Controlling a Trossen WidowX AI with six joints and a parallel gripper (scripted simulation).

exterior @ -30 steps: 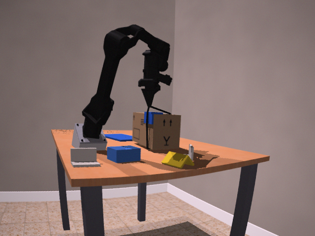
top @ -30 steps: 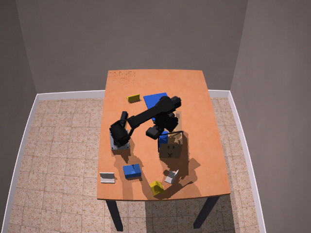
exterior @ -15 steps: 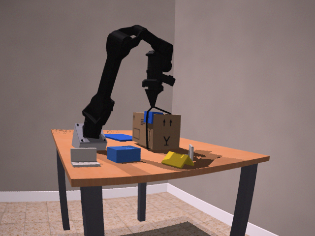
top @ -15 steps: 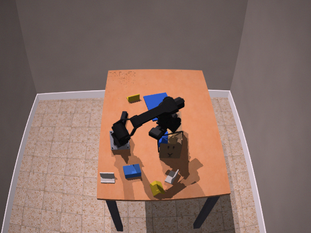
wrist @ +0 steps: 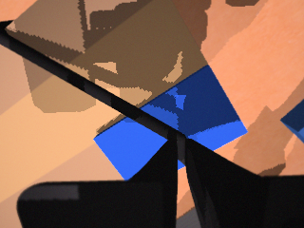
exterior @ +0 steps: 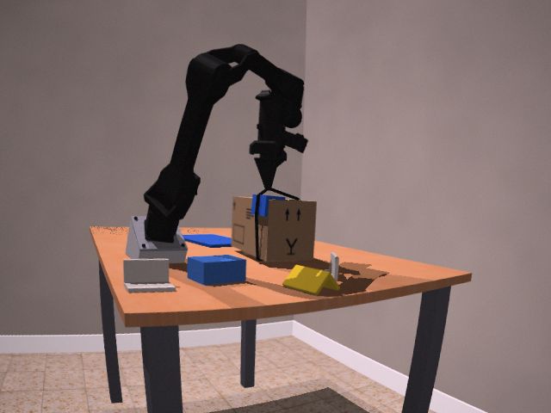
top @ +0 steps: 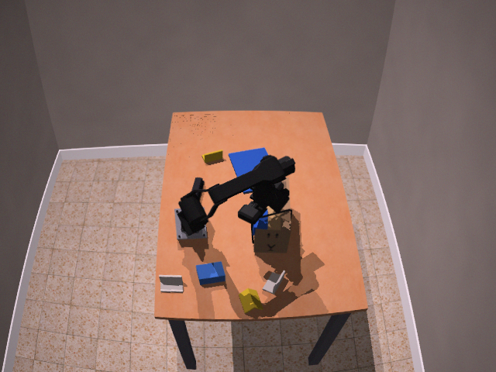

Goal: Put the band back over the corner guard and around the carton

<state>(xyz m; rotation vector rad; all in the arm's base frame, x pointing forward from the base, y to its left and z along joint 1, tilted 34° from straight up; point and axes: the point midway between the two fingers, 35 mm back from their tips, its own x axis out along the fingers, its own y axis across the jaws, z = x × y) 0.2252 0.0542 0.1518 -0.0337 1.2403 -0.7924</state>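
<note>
Right now my hand is 60 mm above the blue corner guard. The rest, counted from my hand: brown carton (120 mm below, 80 mm to the left, 50 mm ahead); yellow wedge (240 mm to the right, 180 mm below, 20 mm behind); blue box (180 mm below, 160 mm behind, 140 mm to the right).
</note>
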